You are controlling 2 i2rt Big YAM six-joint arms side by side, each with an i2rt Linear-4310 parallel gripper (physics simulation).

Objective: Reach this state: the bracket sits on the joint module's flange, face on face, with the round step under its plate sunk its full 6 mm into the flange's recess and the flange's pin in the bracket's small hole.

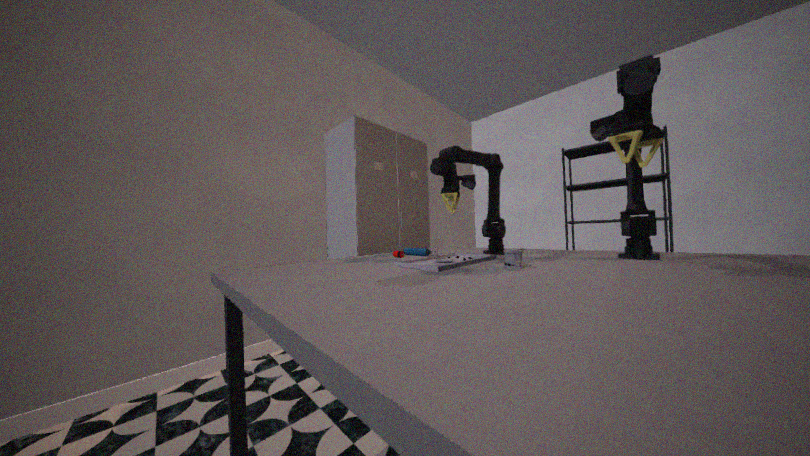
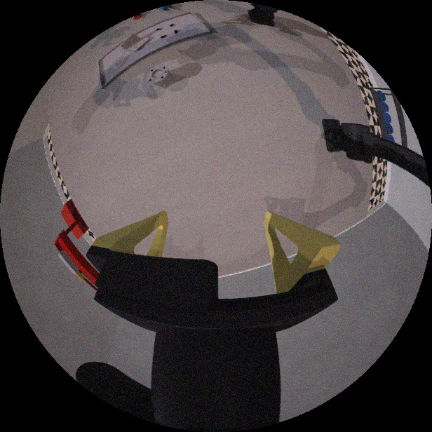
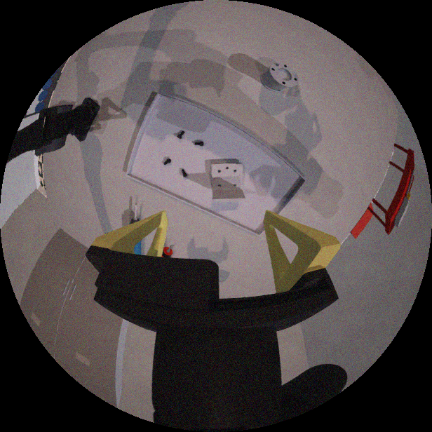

Observation:
I see my left gripper (image 1: 634, 165), my right gripper (image 3: 215, 215), a joint module (image 3: 279, 75), a grey bracket (image 3: 226, 177) and a pale tray (image 3: 267, 181).
My left gripper also shows in image 2 (image 2: 215, 216).

